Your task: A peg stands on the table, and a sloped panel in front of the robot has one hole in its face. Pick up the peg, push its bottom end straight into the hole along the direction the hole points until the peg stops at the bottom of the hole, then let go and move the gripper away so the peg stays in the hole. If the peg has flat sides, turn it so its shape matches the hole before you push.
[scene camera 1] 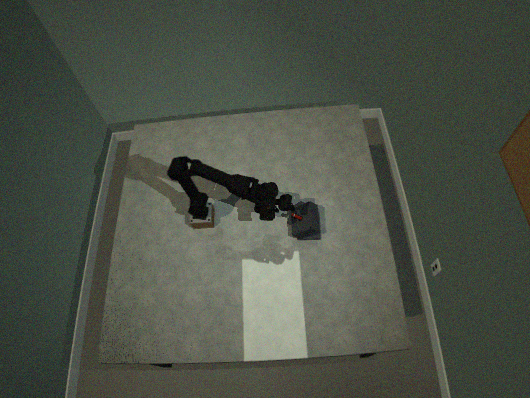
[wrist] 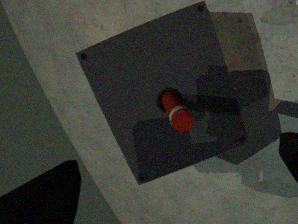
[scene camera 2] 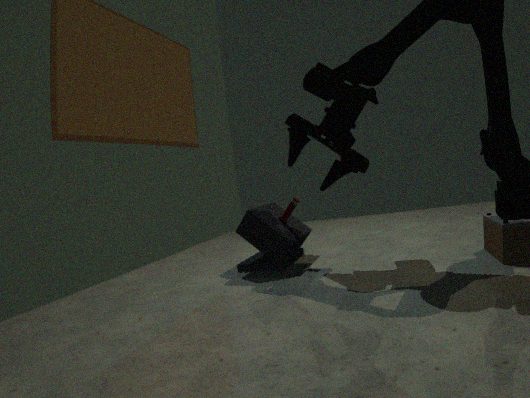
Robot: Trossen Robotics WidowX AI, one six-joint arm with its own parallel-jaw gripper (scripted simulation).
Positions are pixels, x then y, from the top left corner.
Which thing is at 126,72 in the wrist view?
A dark sloped panel.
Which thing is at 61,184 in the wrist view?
My gripper.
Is my gripper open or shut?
Open.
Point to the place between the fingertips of my gripper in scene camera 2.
At 304,177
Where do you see a red peg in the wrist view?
182,119
